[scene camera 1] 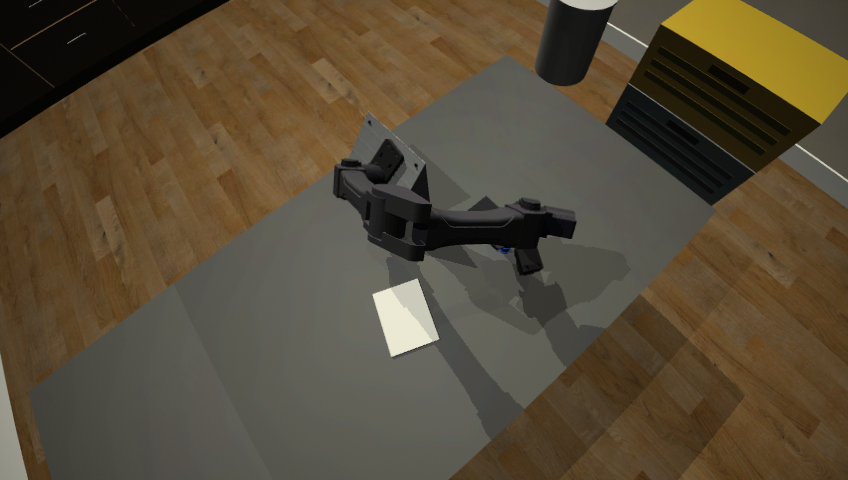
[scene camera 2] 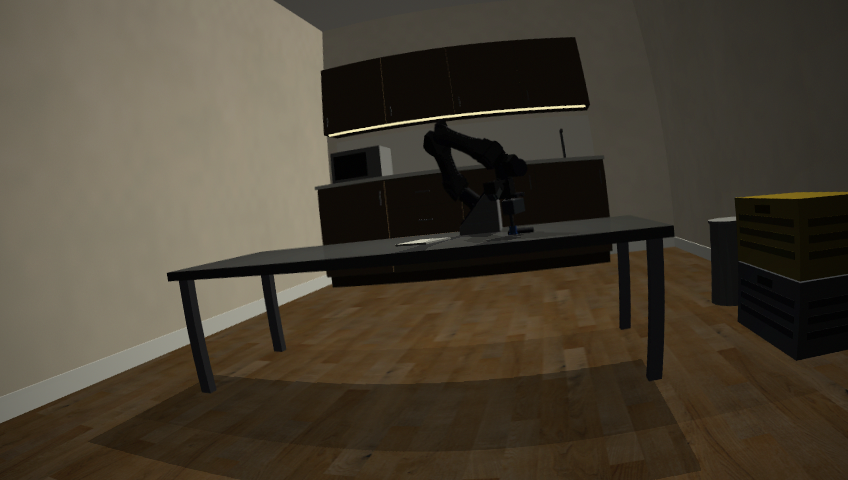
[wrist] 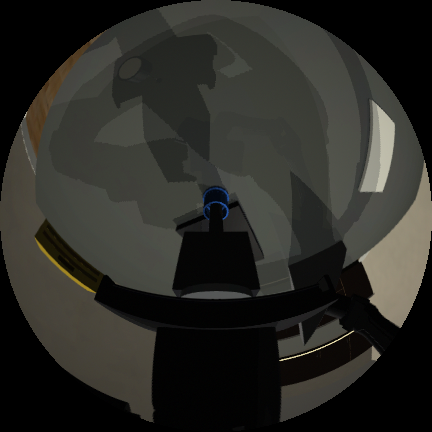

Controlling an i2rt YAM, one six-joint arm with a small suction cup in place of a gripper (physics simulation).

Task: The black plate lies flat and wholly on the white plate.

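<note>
The white plate is a flat pale rectangle on the grey table, in front of the arm's base. The black plate lies flat on the table under the wrist. It is a thin dark sheet, mostly hidden by the arm in scene camera 1. My suction cup, blue-rimmed, points straight down and sits on the black plate's top face near its edge. The two plates are well apart, and the black one is right of the white one in scene camera 1.
The arm's grey base mount stands at the table's back edge. A yellow-topped black crate and a dark cylindrical bin stand on the wooden floor beyond the table's right end.
</note>
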